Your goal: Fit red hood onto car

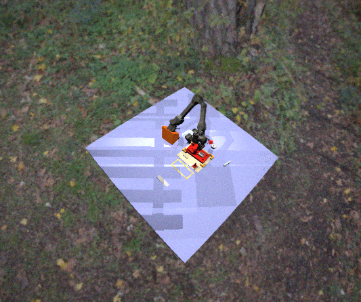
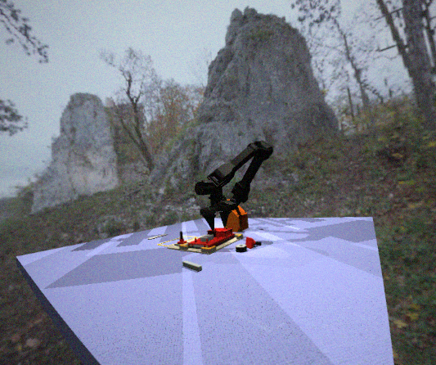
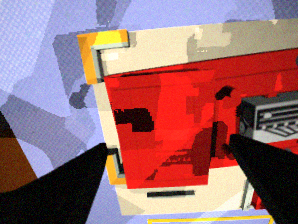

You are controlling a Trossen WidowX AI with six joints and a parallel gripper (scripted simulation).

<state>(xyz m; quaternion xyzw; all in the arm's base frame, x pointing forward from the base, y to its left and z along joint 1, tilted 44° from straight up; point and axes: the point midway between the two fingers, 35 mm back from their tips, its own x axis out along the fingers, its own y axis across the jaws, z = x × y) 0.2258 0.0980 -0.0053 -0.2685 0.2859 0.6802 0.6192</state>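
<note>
Now: gripper tip 10 mm above the red hood. Also, from my gripper tip: white wheel (110 mm ahead, 170 mm to the left, 50 mm below).
</note>
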